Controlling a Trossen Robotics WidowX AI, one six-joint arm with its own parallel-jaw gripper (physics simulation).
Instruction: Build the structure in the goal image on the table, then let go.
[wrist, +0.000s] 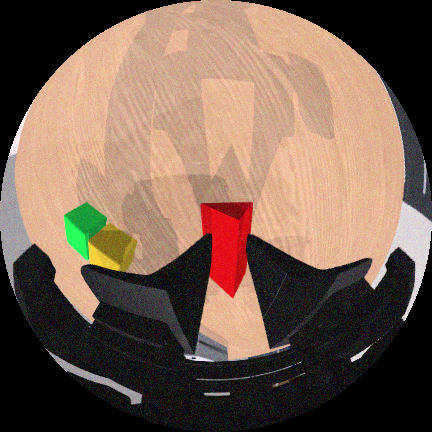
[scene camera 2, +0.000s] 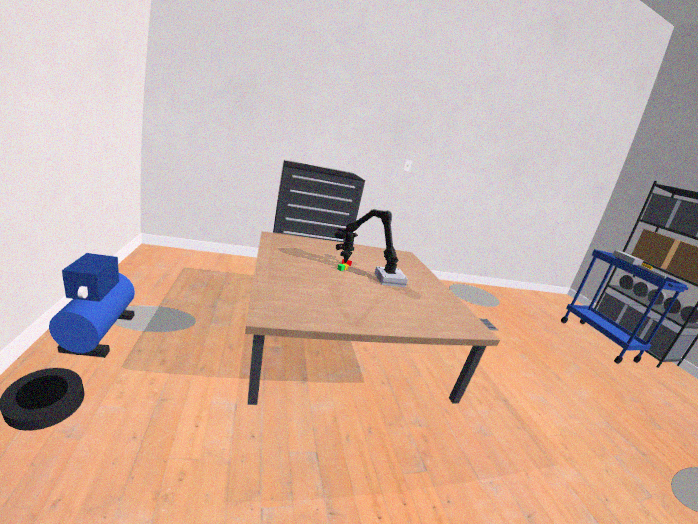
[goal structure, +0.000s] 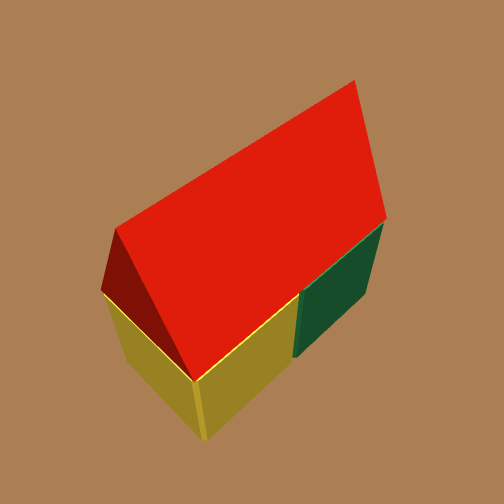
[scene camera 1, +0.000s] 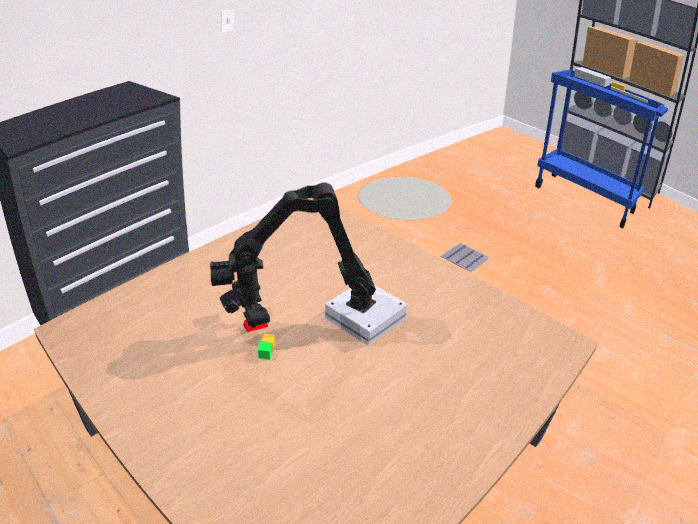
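Seen in the pictures: gripper, between the fingertips: (wrist: 228,239) (scene camera 2: 345,262); arm's base, origin of its link: (scene camera 2: 389,271) (scene camera 1: 361,303).
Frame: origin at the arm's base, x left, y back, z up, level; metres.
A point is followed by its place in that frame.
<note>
A red triangular prism (scene camera 1: 254,326) (scene camera 2: 348,262) {z -0.039, x -0.200, y -0.215 m} (wrist: 231,255) {z -0.030, x -0.216, y -0.231 m} is between the fingers of my gripper (scene camera 1: 256,320) {z -0.049, x -0.216, y -0.230 m} (scene camera 2: 345,260) {z -0.049, x -0.216, y -0.230 m} (wrist: 228,239) {z -0.049, x -0.216, y -0.230 m}, which is shut on it. The fingers press on its two sides and hide part of them in the wrist view. I cannot tell whether the prism touches the table (scene camera 1: 338,406) {z -0.056, x 0.161, y -0.326 m} (scene camera 2: 349,304) {z -0.055, x 0.337, y -0.390 m}. A green cube (scene camera 1: 264,350) {z -0.024, x -0.097, y -0.310 m} (scene camera 2: 341,267) {z -0.032, x -0.090, y -0.304 m} (wrist: 85,220) {z -0.035, x -0.124, y -0.302 m} and a yellow block (scene camera 1: 268,338) {z -0.022, x -0.120, y -0.268 m} (scene camera 2: 346,267) {z -0.037, x -0.105, y -0.263 m} (wrist: 112,245) {z -0.034, x -0.138, y -0.272 m} stand on the table against or very near each other, left of the gripper in the wrist view.
The arm's pale square base (scene camera 1: 366,321) {z -0.001, x 0.057, y -0.056 m} (scene camera 2: 391,275) {z 0.000, x 0.060, y -0.017 m} stands on the table, right of the blocks in both scene views. A dark drawer cabinet (scene camera 1: 107,197) (scene camera 2: 321,203) stands behind the table. A blue cart (scene camera 1: 589,174) (scene camera 2: 608,327) stands on the floor at the right.
</note>
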